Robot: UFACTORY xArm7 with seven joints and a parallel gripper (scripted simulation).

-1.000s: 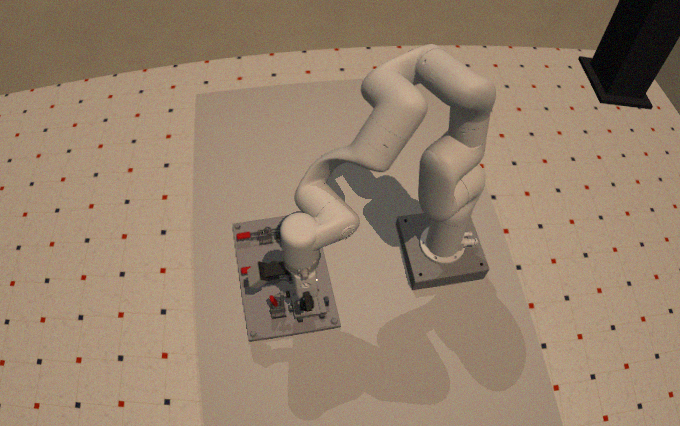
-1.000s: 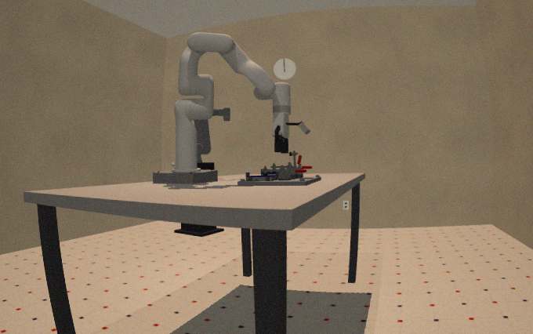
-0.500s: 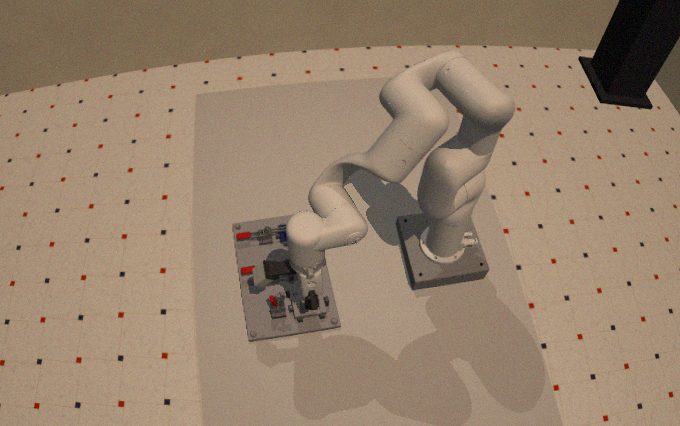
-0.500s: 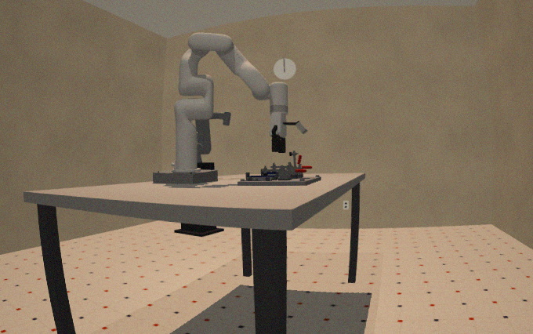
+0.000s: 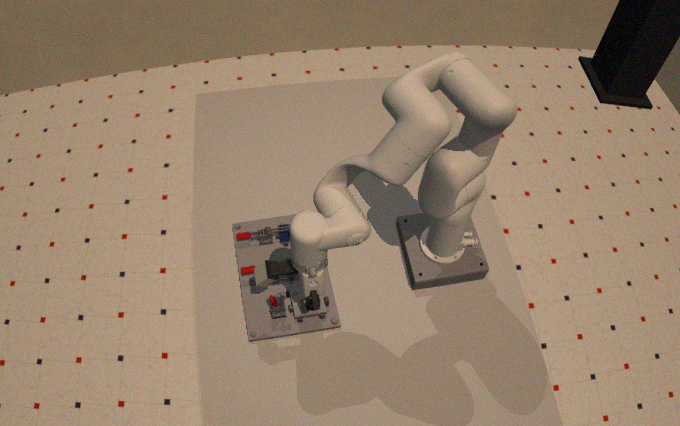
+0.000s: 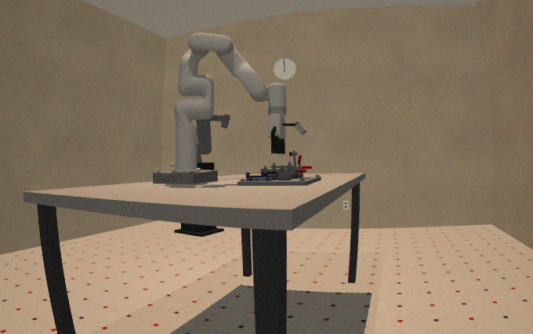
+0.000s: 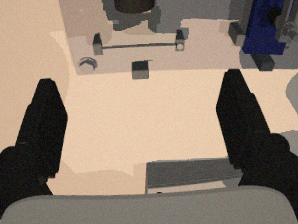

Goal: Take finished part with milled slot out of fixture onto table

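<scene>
My gripper is now 90 mm above the grey finished part and 10 mm past it. The rest, counted from my hand: grey fixture plate (110 mm below, 100 mm to the right, 70 mm ahead).
</scene>
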